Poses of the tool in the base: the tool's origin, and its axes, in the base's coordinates. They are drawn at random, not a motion.
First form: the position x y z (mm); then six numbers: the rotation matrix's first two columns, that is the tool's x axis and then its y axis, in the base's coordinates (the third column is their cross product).
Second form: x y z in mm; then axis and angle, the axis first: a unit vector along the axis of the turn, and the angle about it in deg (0 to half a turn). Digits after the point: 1 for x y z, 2 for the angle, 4 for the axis.
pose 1, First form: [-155.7 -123.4 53.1 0.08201 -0.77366 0.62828 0.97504 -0.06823 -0.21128]
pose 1, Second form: [-155.7 -123.4 53.1 -0.4236 -0.2125 -0.8806 96.82]
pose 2, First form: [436.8 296.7 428.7 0.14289 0.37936 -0.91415 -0.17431 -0.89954 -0.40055]
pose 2, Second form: [436.8 296.7 428.7 -0.7424 -0.0723 0.6661 155.44]
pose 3, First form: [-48.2 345.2 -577.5 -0.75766 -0.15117 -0.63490 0.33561 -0.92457 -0.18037]
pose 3, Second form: [-48.2 345.2 -577.5 0.3252 0.1443 -0.9346 164.90]
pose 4, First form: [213.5 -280.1 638.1 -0.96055 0.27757 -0.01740 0.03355 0.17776 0.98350]
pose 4, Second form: [213.5 -280.1 638.1 0.1026 0.7649 0.6360 168.94]
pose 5, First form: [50.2 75.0 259.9 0.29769 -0.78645 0.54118 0.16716 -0.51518 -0.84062]
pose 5, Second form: [50.2 75.0 259.9 -0.7526 0.2540 -0.6075 128.29]
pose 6, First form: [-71.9 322.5 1.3 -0.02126 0.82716 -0.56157 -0.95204 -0.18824 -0.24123]
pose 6, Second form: [-71.9 322.5 1.3 -0.3941 0.1311 0.9097 102.06]
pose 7, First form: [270.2 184.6 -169.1 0.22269 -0.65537 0.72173 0.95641 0.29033 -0.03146]
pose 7, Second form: [270.2 184.6 -169.1 -0.3663 -0.4577 -0.8101 84.13]
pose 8, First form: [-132.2 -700.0 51.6 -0.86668 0.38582 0.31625 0.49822 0.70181 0.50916]
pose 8, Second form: [-132.2 -700.0 51.6 -0.2419 -0.9217 -0.3031 169.32]
